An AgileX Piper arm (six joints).
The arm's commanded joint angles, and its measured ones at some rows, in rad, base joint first. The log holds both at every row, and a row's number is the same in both.
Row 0, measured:
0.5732 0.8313 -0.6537 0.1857 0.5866 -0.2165
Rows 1 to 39, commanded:
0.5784 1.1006 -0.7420 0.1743 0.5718 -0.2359
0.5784 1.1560 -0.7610 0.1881 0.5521 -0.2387
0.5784 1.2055 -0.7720 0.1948 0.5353 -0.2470
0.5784 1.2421 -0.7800 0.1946 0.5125 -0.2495
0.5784 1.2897 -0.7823 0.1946 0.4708 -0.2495
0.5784 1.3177 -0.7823 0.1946 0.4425 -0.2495
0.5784 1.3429 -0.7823 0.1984 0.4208 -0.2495
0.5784 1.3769 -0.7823 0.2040 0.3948 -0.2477
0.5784 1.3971 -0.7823 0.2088 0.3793 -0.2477
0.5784 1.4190 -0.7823 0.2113 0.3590 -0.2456
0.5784 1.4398 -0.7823 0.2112 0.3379 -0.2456
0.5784 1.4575 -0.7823 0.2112 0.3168 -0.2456
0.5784 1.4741 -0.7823 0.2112 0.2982 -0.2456
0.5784 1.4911 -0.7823 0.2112 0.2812 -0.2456
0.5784 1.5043 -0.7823 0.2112 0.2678 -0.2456
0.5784 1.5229 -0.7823 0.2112 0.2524 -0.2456
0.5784 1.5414 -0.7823 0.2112 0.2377 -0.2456
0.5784 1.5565 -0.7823 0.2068 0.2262 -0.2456
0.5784 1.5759 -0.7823 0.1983 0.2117 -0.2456
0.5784 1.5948 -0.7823 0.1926 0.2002 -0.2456
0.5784 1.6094 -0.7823 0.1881 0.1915 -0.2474
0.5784 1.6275 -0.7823 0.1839 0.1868 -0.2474
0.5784 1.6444 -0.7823 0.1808 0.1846 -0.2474
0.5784 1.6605 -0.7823 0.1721 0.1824 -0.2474
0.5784 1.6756 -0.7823 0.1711 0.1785 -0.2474
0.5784 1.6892 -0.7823 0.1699 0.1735 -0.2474
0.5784 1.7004 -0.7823 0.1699 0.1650 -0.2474
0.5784 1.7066 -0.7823 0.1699 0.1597 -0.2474
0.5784 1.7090 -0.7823 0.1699 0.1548 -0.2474
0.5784 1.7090 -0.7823 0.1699 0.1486 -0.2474
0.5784 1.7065 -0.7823 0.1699 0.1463 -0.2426
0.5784 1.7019 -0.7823 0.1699 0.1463 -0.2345
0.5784 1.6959 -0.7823 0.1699 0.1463 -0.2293
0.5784 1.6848 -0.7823 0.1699 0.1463 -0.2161
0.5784 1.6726 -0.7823 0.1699 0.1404 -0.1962
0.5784 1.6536 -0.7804 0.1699 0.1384 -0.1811
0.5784 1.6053 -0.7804 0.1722 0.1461 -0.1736
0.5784 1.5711 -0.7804 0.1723 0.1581 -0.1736
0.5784 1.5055 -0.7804 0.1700 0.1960 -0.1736
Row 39, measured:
0.5777 1.6504 -0.7794 0.1704 0.1502 -0.1890
